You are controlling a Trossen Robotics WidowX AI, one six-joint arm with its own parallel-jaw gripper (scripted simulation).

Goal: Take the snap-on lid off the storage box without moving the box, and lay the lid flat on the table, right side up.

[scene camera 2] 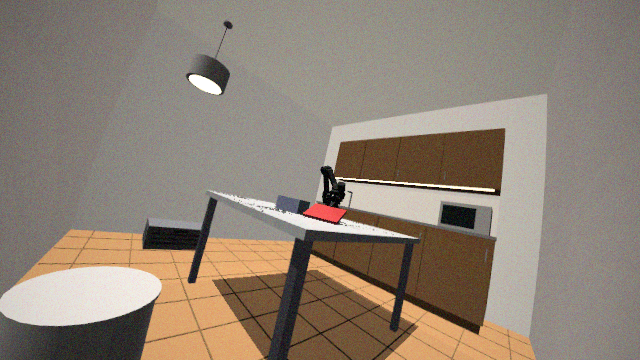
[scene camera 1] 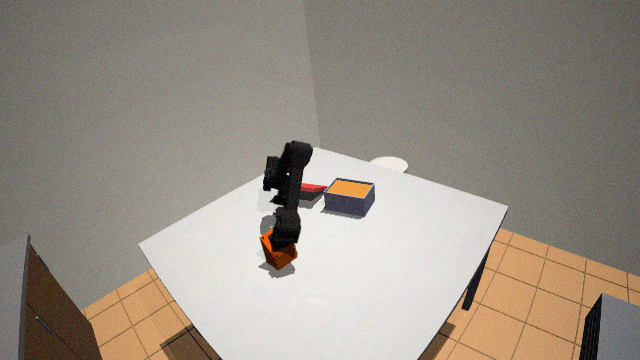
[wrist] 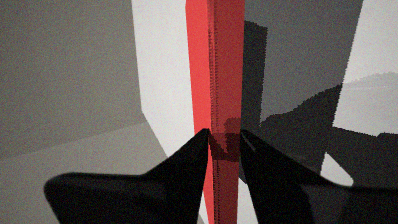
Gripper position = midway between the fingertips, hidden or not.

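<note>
From scene camera 1 I can see a storage box (scene camera 1: 353,197). The wrist view gives me my gripper (wrist: 223,135), but the storage box is out of frame in the wrist view.
</note>
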